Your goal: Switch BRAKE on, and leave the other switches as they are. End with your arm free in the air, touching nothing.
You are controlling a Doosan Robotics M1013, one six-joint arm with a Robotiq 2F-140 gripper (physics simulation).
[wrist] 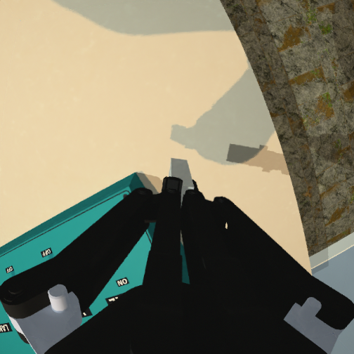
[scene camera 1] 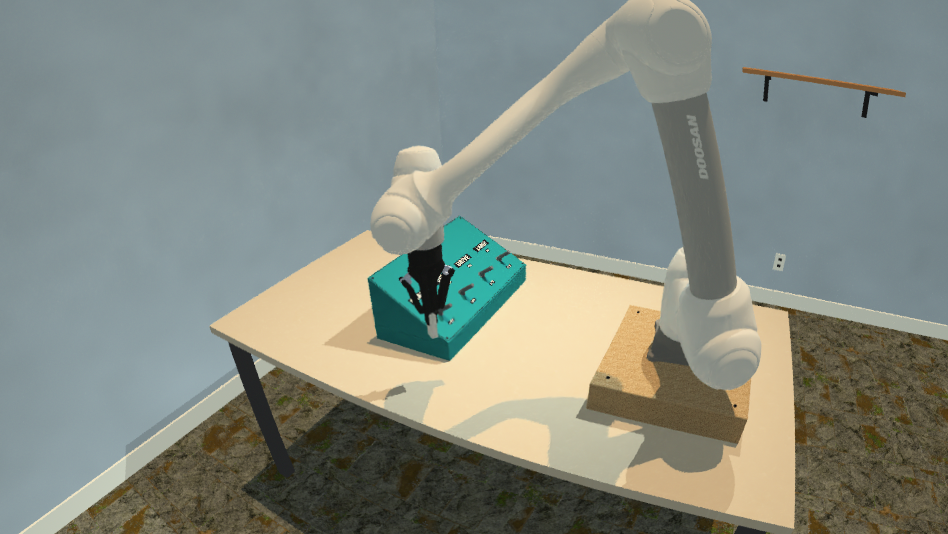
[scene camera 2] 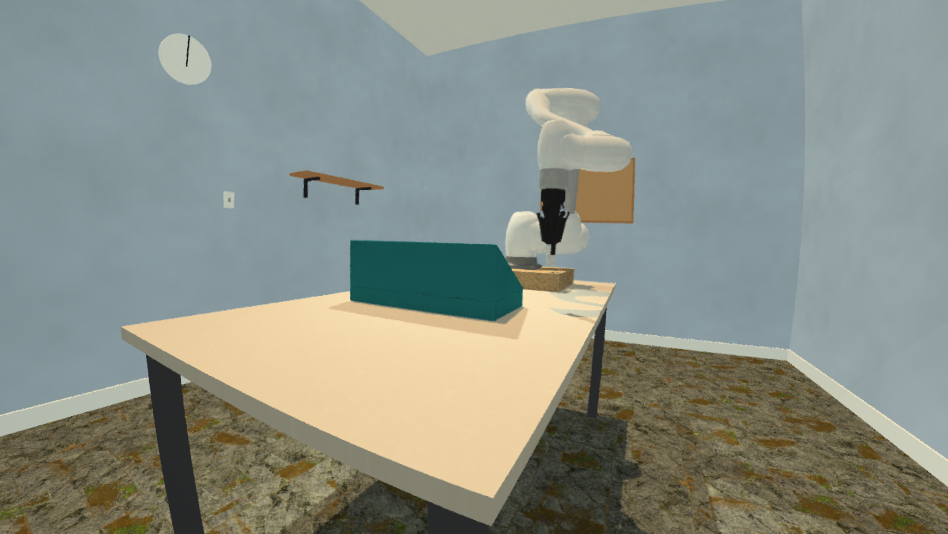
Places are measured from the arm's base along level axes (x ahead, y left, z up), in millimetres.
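Pixels of known places: gripper, fingertip midpoint: [scene camera 1: 433, 335] [scene camera 2: 550, 265]; arm's base, origin of the base link: [scene camera 2: 520, 267].
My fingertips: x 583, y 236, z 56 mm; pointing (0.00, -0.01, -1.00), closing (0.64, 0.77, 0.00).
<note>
For each thing: its top centre in the pictures, then the offset to it from my fingertips. "spot": a spot on its surface instead. Level surfaces: height alone.
- end, surface spot: [scene camera 1: 445, 309] spot: 45 mm ahead, 148 mm right, 21 mm down
- DRIVE lever, middle of its top: [scene camera 1: 486, 265] 34 mm ahead, 393 mm right, 2 mm down
- LAMP lever, middle of its top: [scene camera 1: 504, 249] 26 mm ahead, 513 mm right, 2 mm down
- table, its level: 135 mm down
The teal switch panel [scene camera 1: 411, 325] [scene camera 2: 424, 275] [wrist: 80, 235] stands on the table, its sloped face carrying a row of small dark levers. The BRAKE label is hidden or unreadable behind my gripper. The lever at the panel's near end [scene camera 1: 445, 309] is partly covered by the fingers; its position is unclear. The DRIVE lever [scene camera 1: 486, 272] and LAMP lever [scene camera 1: 504, 258] sit near their lower marks. My gripper [scene camera 1: 432, 326] [scene camera 2: 551, 256] [wrist: 176, 171] is shut and empty, pointing down at the panel's near end, low in front of its face. Whether the tip touches anything is unclear.
The table [scene camera 1: 298, 318] [scene camera 2: 331, 371] bears the panel and the arm's wooden base block [scene camera 1: 663, 411] [scene camera 2: 560, 278]. A wall shelf [scene camera 1: 822, 80] [scene camera 2: 335, 179] hangs beyond. The table's curved edge is close to the panel's near end.
</note>
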